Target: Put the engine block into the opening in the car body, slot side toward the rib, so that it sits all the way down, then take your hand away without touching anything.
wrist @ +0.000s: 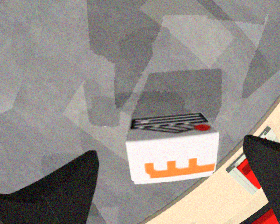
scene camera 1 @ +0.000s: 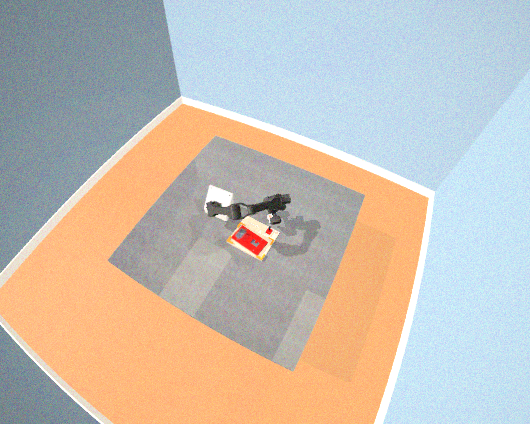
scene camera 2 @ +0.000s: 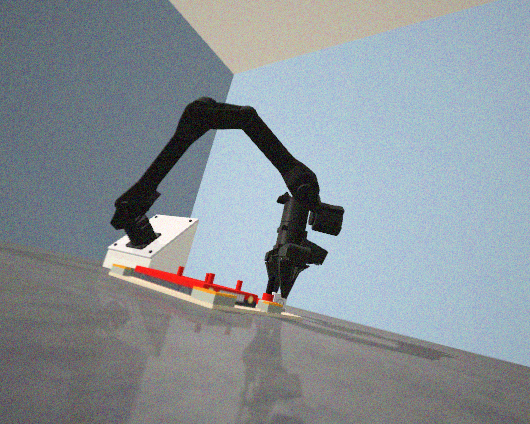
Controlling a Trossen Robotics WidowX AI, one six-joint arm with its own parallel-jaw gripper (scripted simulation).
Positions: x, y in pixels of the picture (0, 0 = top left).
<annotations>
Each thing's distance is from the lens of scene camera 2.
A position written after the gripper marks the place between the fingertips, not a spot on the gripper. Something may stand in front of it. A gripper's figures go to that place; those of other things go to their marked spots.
gripper (scene camera 2: 278, 296): 65 cm
red car body (scene camera 2: 179, 283): 45 cm
cream base plate (scene camera 2: 220, 301): 38 cm
The marked spots on the cream base plate and the red car body are 9 cm apart.
</annotations>
